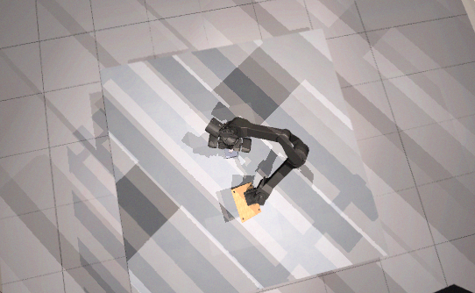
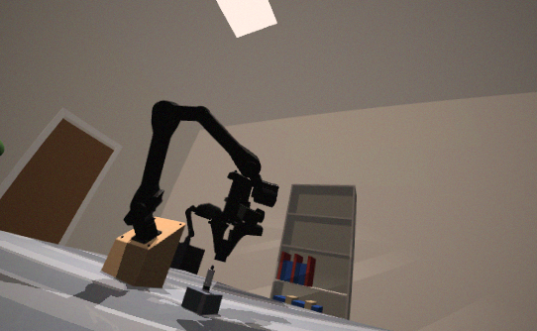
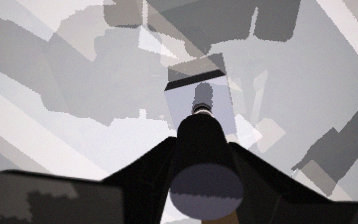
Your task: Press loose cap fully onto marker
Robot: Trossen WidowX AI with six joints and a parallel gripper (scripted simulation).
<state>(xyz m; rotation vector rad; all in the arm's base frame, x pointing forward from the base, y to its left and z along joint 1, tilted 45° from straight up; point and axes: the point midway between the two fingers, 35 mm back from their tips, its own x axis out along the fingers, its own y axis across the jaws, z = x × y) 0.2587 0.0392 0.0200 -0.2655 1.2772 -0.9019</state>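
The holder block lies 11 cm below my gripper tip and 1 cm behind it. From my gripper tip the other things lie so: marker cap 1 cm above.
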